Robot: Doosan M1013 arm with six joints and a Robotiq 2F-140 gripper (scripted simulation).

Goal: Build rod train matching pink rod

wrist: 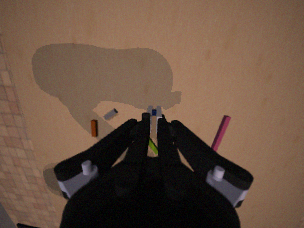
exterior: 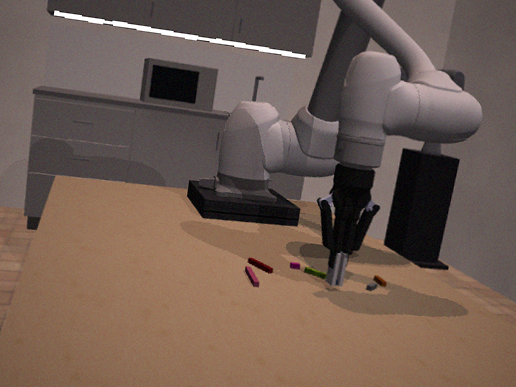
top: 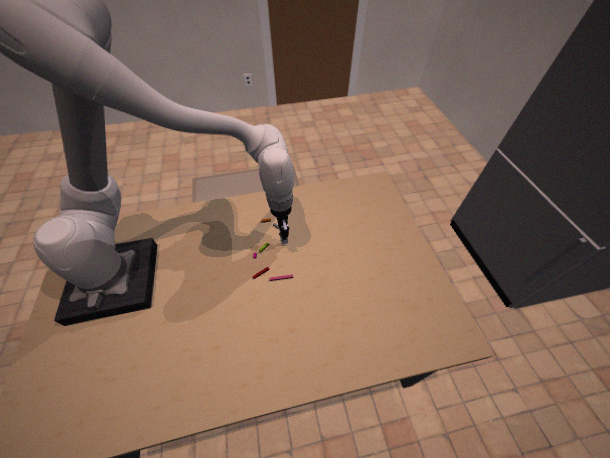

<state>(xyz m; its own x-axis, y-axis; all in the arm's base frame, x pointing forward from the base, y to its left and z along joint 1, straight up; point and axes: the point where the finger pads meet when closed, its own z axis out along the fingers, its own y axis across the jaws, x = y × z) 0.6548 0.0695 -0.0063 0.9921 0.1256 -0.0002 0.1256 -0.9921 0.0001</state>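
My gripper is now 2 cm past the grey rod, 9 cm to the right of it and 4 cm above it. From my hand the other things lie so: magenta rod 12 cm behind, 4 cm to the right, 4 cm below; then blue rod 3 cm below; then lime rod 9 cm behind, 1 cm to the right, 4 cm below.
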